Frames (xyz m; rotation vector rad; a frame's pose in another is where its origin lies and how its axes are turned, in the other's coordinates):
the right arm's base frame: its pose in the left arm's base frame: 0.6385 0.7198 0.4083 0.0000 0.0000 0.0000
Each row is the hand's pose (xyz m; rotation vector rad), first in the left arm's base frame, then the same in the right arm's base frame.
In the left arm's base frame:
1: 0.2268 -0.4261 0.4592 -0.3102 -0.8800 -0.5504
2: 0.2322 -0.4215 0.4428 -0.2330 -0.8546 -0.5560
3: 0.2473 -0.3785 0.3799 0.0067 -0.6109 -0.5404
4: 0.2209 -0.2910 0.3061 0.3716 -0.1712 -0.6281
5: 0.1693 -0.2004 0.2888 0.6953 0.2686 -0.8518
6: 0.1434 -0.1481 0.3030 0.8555 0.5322 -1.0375
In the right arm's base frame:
1: -0.4117 -1.1459 0.0509 -0.3102 -0.8800 -0.5504
2: -0.4063 -1.1413 0.0345 -0.2330 -0.8546 -0.5560
3: -0.3912 -1.0983 -0.0284 0.0067 -0.6109 -0.5404
4: -0.4176 -1.0108 -0.1022 0.3716 -0.1712 -0.6281
5: -0.4692 -0.9202 -0.1195 0.6953 0.2686 -0.8518
6: -0.4951 -0.8679 -0.1053 0.8555 0.5322 -1.0375

